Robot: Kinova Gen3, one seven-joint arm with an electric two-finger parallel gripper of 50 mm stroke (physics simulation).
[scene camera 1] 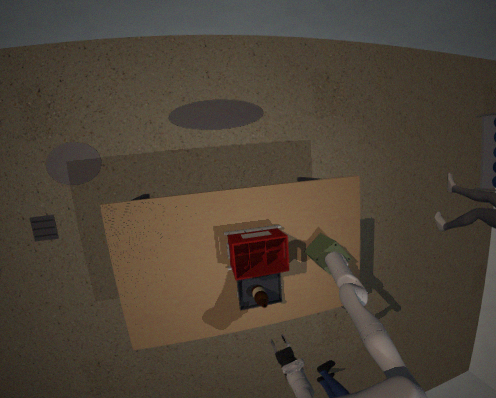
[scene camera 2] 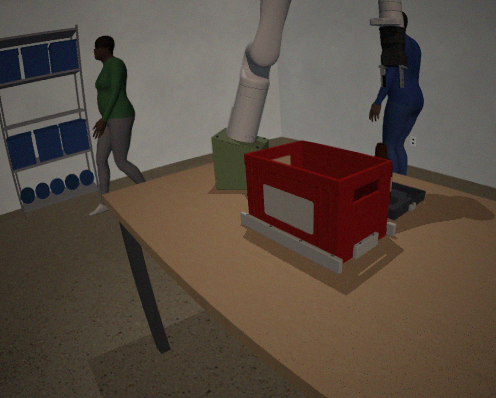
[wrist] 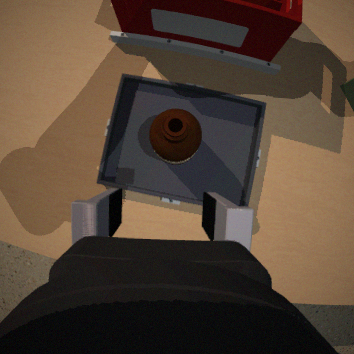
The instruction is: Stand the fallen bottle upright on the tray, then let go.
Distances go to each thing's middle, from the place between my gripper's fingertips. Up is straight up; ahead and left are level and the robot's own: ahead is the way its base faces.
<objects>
Right now the brown bottle (wrist: pixel 174 134) is 230 mm below my hand, 80 mm to the right of it and 10 mm ahead of it.
</objects>
